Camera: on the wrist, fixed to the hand. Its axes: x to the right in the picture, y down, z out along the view.
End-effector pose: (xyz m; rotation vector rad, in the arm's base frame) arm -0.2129 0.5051 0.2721 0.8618 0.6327 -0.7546
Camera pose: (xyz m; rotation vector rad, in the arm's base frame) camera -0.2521 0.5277 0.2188 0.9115 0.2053 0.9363
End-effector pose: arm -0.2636 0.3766 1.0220 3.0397 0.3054 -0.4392
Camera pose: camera -0.2486 0.4261 1.0691 2.0518 -1.6567 0.2780
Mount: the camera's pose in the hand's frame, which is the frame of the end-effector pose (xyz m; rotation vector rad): 0.0099 -0.0442 -0.0533 -0.3195 0.3744 1.5955
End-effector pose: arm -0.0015 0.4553 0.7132 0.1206 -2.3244 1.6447
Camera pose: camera 0.0093 0.4908 0.7725 1.8754 1.7879 -1.0779
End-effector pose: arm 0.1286 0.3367 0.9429 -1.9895 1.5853 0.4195
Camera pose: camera 0.1685 0.3036 0.9899 0.4209 -2.7513 -0.7635
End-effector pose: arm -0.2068 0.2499 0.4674 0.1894 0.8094 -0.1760
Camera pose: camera -0.2475 0.2188 0.4198 0.5168 0.8325 1.5152
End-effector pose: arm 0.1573 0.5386 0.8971 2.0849 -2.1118 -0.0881
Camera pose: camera 0.2096 0.5321 0.9431 -0.1053 -2.5342 0.1516
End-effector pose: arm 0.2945 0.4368 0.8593 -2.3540 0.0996 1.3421
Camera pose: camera 0.3545 0.4572 0.8890 1.7158 -1.5509 -0.8909
